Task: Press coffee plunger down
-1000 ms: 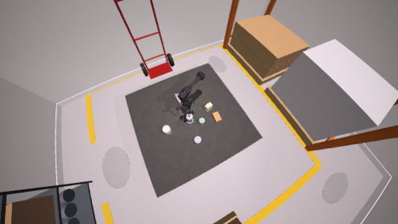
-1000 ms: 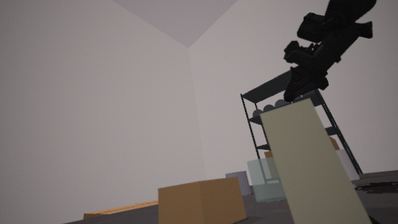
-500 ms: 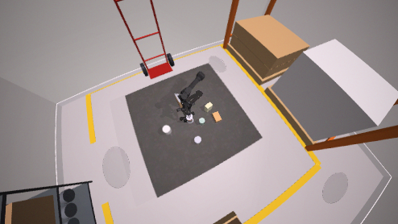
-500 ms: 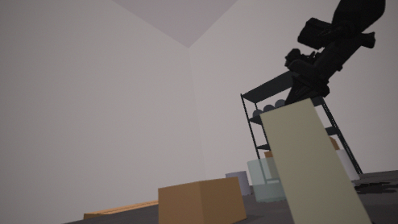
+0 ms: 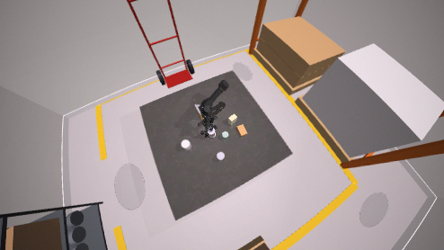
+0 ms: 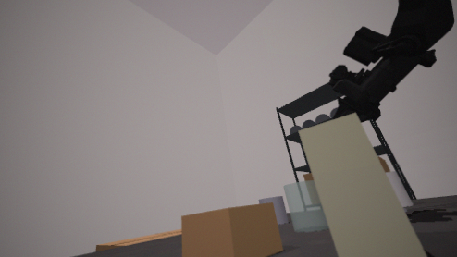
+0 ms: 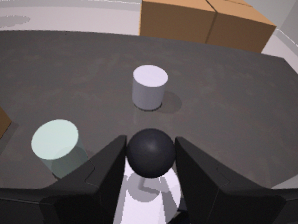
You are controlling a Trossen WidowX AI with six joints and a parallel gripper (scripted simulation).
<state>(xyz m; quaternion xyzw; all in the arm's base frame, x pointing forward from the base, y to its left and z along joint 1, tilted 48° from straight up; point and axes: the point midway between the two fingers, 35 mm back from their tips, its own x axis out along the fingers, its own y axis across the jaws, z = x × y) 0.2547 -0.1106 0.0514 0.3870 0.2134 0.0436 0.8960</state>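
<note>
The coffee press lies 100 mm below my gripper tip, 20 mm behind it and 10 mm to the right of it. Also, from my gripper tip: cream box (270 mm to the left, 140 mm below, 30 mm behind); white cylinder (270 mm to the right, 150 mm below, 40 mm behind); teal cup (160 mm below, 110 mm to the left, 70 mm ahead).
</note>
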